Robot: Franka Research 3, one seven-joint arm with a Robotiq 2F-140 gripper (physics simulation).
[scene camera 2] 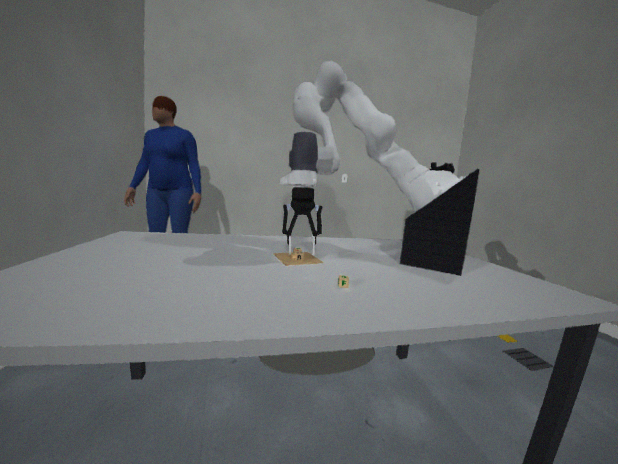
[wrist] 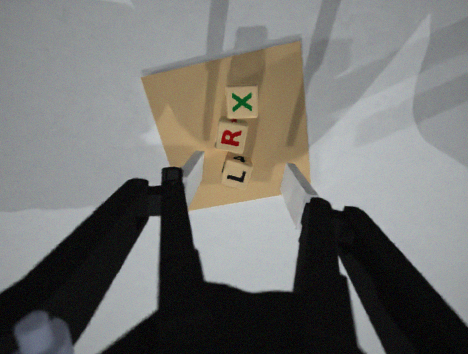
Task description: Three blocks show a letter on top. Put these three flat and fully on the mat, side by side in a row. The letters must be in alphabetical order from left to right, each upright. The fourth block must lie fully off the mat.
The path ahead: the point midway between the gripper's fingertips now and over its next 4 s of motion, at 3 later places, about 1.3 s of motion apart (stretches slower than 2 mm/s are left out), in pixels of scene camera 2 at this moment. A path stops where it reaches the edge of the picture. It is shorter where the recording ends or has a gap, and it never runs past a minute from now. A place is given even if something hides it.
My gripper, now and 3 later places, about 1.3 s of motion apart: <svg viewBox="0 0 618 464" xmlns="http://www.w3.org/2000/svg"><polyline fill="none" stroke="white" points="301,253 301,253 299,226 301,225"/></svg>
